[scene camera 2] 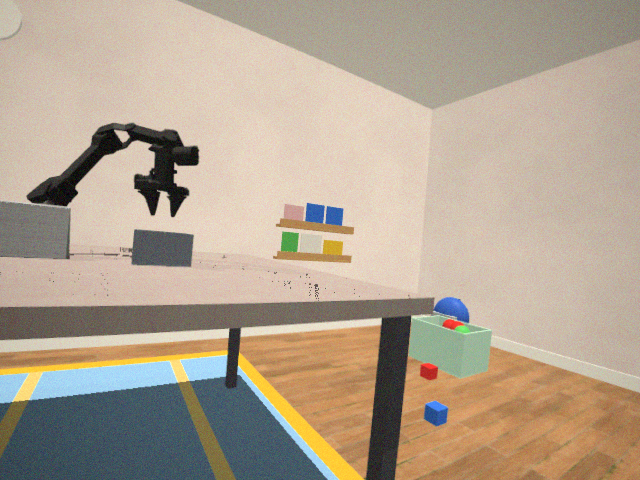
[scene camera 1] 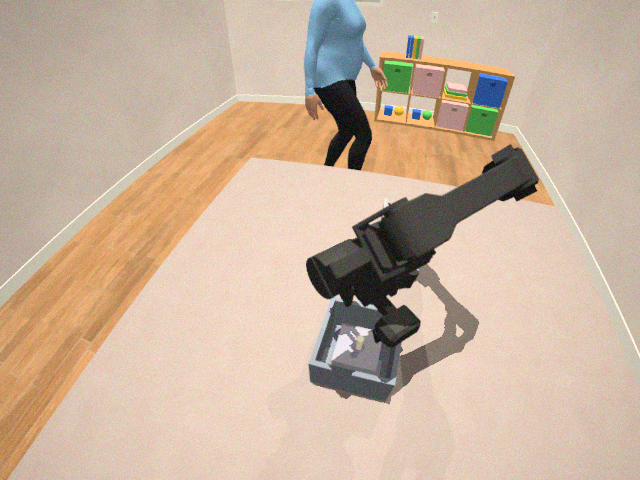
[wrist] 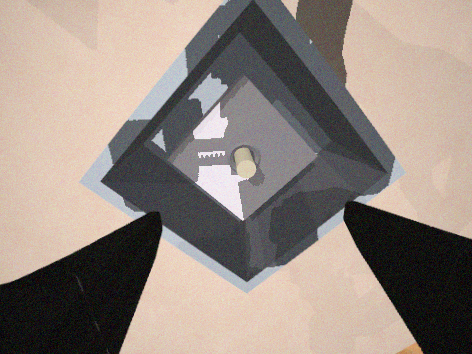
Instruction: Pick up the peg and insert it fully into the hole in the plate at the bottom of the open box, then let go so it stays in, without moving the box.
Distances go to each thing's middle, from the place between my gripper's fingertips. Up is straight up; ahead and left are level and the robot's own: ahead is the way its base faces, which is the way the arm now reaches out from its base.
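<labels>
Here is the plate (scene camera 1: pixel 345 355), and I find it 11 cm below my hand. The blue-grey box (scene camera 1: pixel 379 386), also measured from my hand, is 10 cm below it.
</labels>
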